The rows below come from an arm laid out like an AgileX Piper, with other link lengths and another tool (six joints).
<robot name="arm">
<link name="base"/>
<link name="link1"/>
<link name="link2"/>
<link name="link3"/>
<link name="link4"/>
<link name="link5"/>
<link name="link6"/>
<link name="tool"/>
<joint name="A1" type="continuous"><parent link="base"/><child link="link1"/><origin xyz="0 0 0.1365"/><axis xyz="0 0 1"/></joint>
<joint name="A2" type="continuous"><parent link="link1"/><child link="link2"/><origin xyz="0 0 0" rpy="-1.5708 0 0"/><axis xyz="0 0 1"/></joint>
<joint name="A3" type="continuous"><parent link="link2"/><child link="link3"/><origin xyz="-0.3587 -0.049 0"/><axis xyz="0 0 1"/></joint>
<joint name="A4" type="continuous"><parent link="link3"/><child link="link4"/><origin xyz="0.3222 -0.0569 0" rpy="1.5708 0 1.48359"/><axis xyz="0 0 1"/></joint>
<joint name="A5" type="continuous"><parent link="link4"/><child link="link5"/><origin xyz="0 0 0" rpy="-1.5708 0 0"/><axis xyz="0 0 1"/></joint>
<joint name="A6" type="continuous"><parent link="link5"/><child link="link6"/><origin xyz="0 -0.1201 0" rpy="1.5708 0 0"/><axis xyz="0 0 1"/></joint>
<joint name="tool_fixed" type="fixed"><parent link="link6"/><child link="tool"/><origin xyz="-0.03 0.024 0.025" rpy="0 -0.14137 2.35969"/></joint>
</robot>
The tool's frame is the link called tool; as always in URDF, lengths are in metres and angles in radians. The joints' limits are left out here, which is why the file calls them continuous.
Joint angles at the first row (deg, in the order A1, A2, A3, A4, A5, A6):
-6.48 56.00 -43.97 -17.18 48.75 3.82
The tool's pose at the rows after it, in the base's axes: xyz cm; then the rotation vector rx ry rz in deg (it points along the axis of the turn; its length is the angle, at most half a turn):
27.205, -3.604, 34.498, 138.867, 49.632, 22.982
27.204, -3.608, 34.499, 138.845, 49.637, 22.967
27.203, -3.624, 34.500, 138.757, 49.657, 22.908
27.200, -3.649, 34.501, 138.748, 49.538, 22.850
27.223, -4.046, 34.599, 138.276, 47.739, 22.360
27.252, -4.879, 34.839, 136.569, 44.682, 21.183
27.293, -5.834, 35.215, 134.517, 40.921, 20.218
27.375, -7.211, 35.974, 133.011, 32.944, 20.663
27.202, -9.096, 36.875, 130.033, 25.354, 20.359
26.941, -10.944, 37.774, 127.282, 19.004, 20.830
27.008, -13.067, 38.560, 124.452, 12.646, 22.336
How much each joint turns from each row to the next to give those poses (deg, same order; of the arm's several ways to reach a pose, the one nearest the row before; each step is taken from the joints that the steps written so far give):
0.00 0.00 0.00 0.00 -0.01 0.00
0.00 0.00 0.00 -0.02 0.01 0.00
0.00 0.00 0.00 -0.10 0.00 0.00
0.00 0.00 0.00 -0.12 0.02 0.13
0.00 0.00 0.00 -1.92 0.00 1.98
0.00 0.00 0.00 -4.29 0.00 3.56
0.00 0.00 0.00 -5.01 0.00 4.41
-0.13 0.00 0.00 -6.55 0.00 8.60
-1.35 0.00 0.00 -7.11 0.10 7.35
-2.43 0.00 0.00 -5.30 -0.91 5.34
-3.57 0.82 0.00 -5.35 -2.72 5.98

